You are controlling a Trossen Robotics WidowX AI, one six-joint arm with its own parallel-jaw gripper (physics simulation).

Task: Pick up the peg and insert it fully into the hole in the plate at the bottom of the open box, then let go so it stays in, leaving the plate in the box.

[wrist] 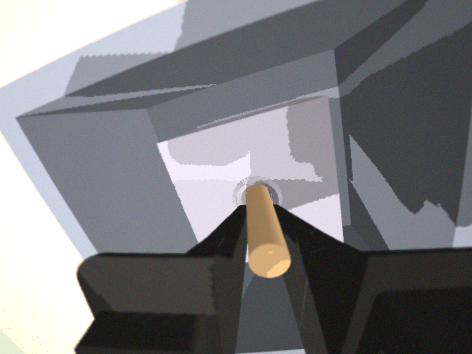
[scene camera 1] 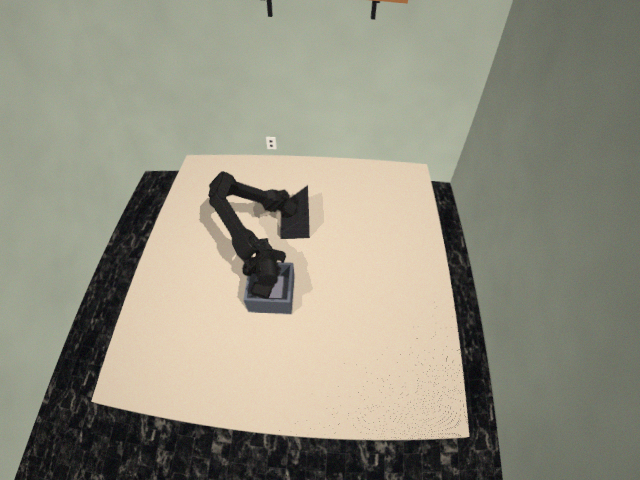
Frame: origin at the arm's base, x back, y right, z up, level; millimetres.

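Where they show: gripper, fingertip midpoint: (wrist: 258,212) (scene camera 1: 271,286); arm's base, link origin: (scene camera 1: 292,209).
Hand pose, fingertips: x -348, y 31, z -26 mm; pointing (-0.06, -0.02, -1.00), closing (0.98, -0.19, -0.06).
Things, the pixels of their top centre, and the offset from my fingertips. "spot": a spot on its surface instead. Level surfaces: height alone.
- tan round peg, top centre: (wrist: 263,267) dx +2, dy +7, dz +47 mm
- ringed hole, surface spot: (wrist: 276,194) spot: dx +12, dy +9, dz -1 mm
- pale plate, top centre: (wrist: 257,201) (scene camera 1: 270,286) dx +1, dy +7, dz -1 mm
- open blue-grey box, top centre: (wrist: 258,247) (scene camera 1: 268,280) dx +1, dy +7, dz +36 mm
- beige table top, surface height: dz -61 mm
The tan round peg (wrist: 265,230) is held between the black fingers of my gripper (wrist: 258,212) in the wrist view. Its far end overlaps the ringed hole (wrist: 276,194) in the pale plate (wrist: 215,150); whether it is inside the hole or above it I cannot tell. The plate (scene camera 1: 277,287) lies at the bottom of the open blue-grey box (scene camera 1: 269,305) (wrist: 65,175). In the scene view my gripper (scene camera 1: 261,292) is over the left part of the box, and the peg is hidden there.
The beige table top (scene camera 1: 361,310) surrounds the box. A dark angular panel (scene camera 1: 297,224) stands by the arm's base, behind the box. The box walls rise around the plate, close to the fingers.
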